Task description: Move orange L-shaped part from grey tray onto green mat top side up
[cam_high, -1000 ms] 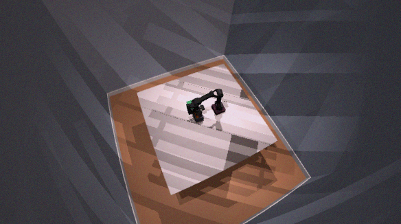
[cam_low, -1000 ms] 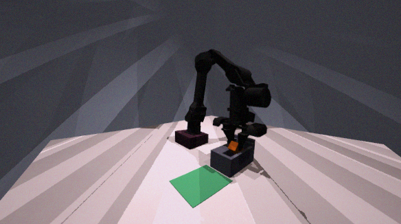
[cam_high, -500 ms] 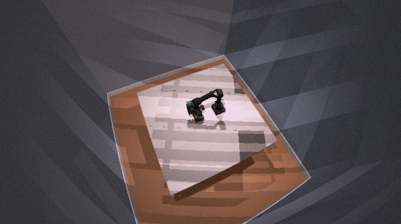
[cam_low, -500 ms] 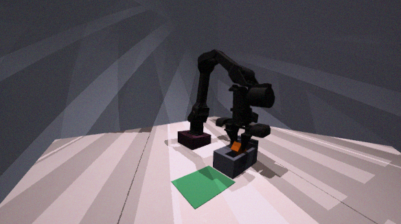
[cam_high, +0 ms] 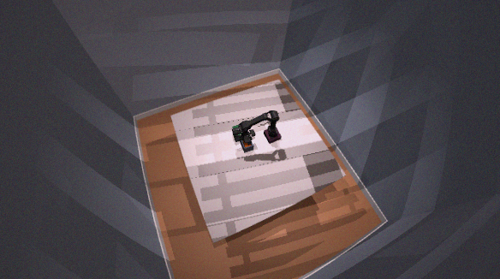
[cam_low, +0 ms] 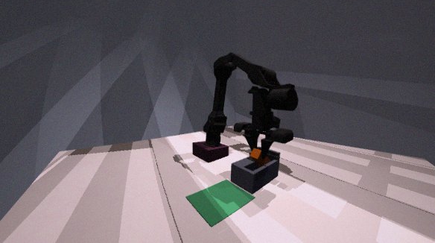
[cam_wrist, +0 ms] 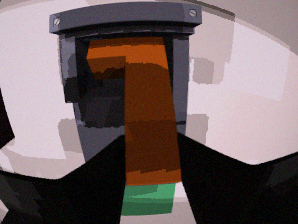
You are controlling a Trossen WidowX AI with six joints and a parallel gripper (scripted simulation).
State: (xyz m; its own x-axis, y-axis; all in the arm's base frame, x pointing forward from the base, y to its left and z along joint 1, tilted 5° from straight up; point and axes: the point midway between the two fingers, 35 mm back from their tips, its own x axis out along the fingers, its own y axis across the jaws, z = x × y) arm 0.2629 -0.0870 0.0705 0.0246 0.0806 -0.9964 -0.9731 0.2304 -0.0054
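The green mat lies 5 cm behind my gripper tip, 14 cm to the right of it and 10 cm below it. From my gripper tip the other things lie so: orange L-shaped part (1 cm behind, 4 cm to the left, 3 cm below).
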